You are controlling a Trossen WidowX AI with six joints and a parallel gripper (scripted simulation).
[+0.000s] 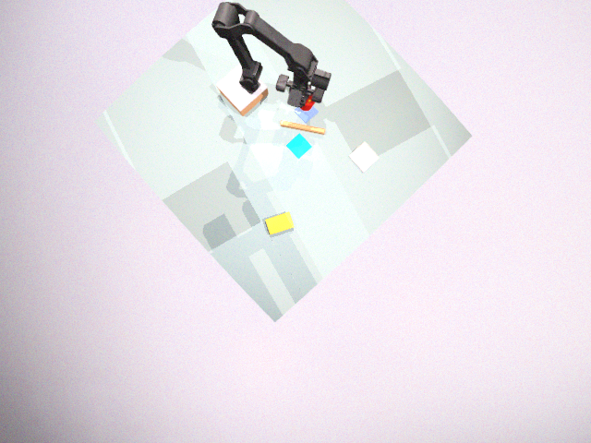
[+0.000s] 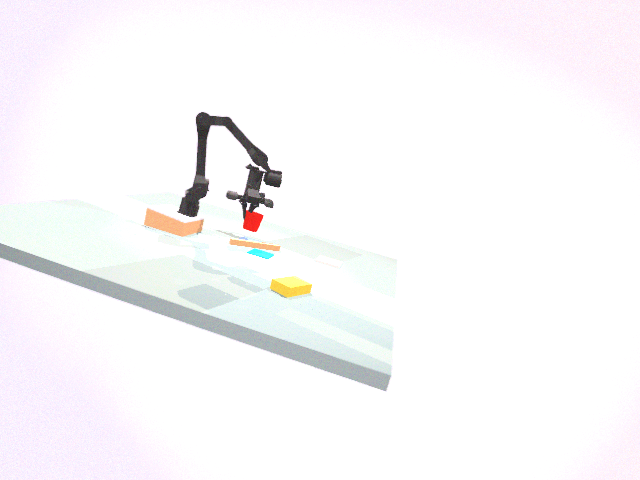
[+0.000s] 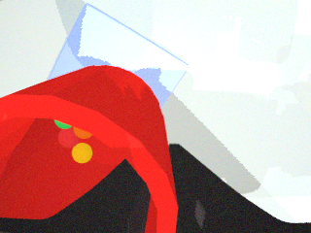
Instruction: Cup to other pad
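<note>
My gripper tip is 30 mm to the right of the yellow marble, 30 mm short of it and 20 mm above it. The rest, counted from my gripper tip: red cup 30 mm ahead, 10 mm to the left; then blue pad 90 mm below, 30 mm ahead, 10 mm to the left; then wooden bar 80 mm below, 80 mm ahead, 60 mm to the right.
</note>
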